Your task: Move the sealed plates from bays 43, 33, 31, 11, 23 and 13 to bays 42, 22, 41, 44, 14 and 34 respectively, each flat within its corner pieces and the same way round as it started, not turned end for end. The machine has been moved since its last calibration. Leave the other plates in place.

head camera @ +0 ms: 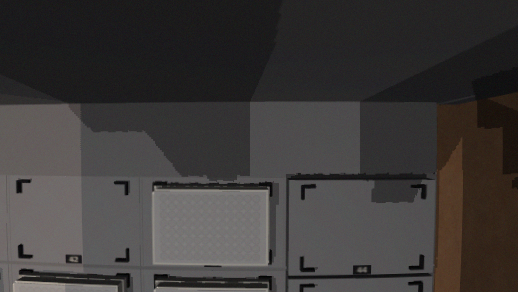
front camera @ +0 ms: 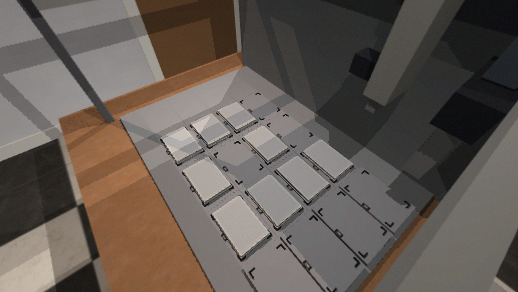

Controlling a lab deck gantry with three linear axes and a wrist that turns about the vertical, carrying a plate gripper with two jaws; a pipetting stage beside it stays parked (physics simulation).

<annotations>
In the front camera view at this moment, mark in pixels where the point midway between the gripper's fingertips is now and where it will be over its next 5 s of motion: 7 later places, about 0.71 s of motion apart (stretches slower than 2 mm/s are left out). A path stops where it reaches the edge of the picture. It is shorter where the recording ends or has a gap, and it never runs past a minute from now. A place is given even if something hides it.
My gripper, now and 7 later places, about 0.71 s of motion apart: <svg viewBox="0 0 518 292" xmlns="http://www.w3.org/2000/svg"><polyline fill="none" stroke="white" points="422,159 342,153 280,190 215,177 169,144 217,153 357,170 376,164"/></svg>
</annotations>
